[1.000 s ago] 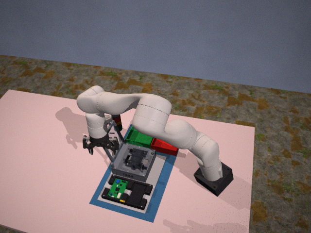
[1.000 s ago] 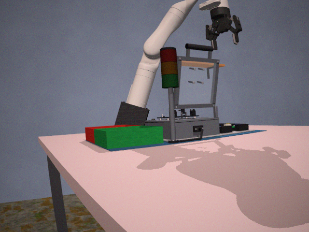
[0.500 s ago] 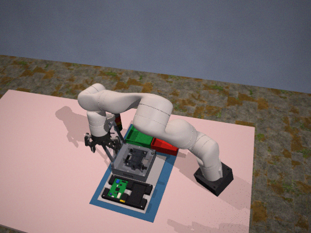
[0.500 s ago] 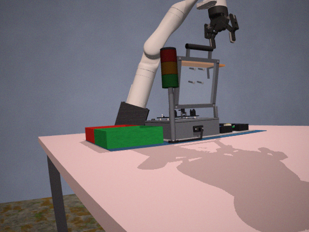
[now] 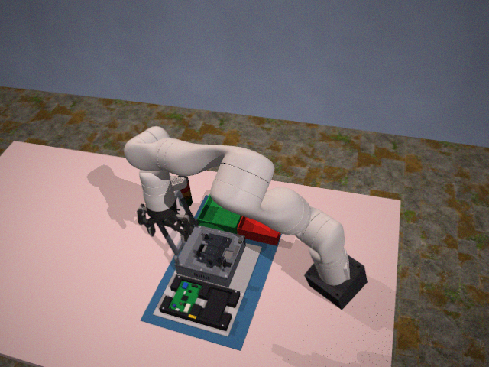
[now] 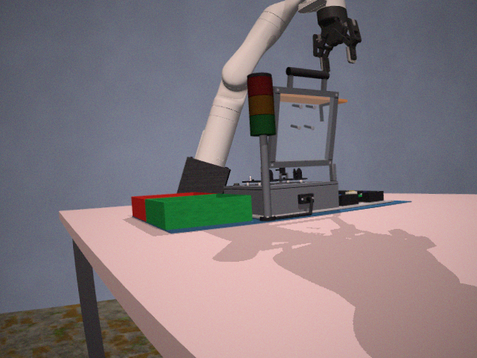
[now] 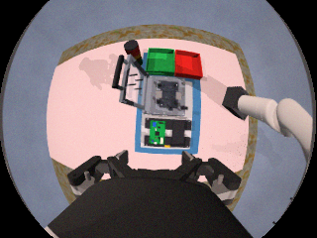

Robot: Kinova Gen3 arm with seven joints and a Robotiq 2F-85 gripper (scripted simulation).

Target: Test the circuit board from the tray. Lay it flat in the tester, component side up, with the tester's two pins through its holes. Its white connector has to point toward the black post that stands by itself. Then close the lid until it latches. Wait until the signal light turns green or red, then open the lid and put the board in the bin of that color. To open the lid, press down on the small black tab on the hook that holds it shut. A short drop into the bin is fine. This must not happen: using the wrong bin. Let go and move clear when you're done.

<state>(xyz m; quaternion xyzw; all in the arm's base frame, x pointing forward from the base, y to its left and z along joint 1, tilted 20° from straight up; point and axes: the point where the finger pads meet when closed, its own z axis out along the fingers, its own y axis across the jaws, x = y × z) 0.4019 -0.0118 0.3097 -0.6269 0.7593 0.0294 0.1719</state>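
My hand is 31 cm above the green circuit board. Also, from my hand: tester lid: 19 cm to the right, 15 cm below, 4 cm ahead; then green bin: 37 cm to the right, 32 cm below, 7 cm behind; then red bin: 34 cm to the right, 32 cm below, 22 cm behind.
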